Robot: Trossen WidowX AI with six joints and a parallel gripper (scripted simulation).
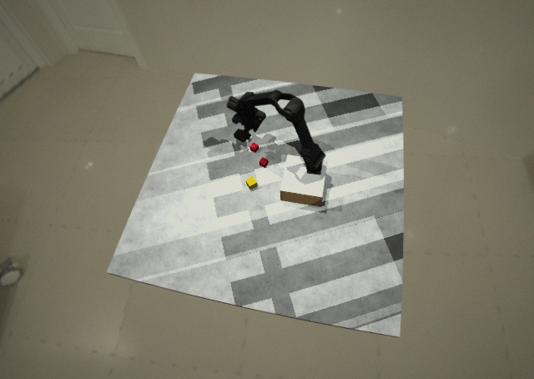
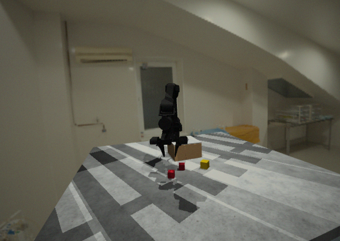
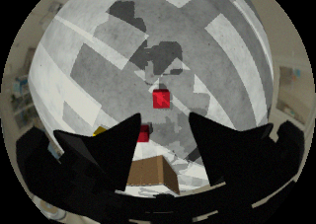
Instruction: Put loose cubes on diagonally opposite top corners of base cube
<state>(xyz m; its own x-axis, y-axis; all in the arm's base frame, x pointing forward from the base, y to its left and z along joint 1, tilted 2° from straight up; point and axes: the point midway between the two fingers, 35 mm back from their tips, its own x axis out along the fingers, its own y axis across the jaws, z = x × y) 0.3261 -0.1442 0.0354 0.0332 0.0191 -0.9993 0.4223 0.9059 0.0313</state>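
Right now my gripper tip is 1 cm past the red cube and 10 cm above it. Also, from my gripper tip: yellow base cube: 3 cm behind, 22 cm to the left, 9 cm below.
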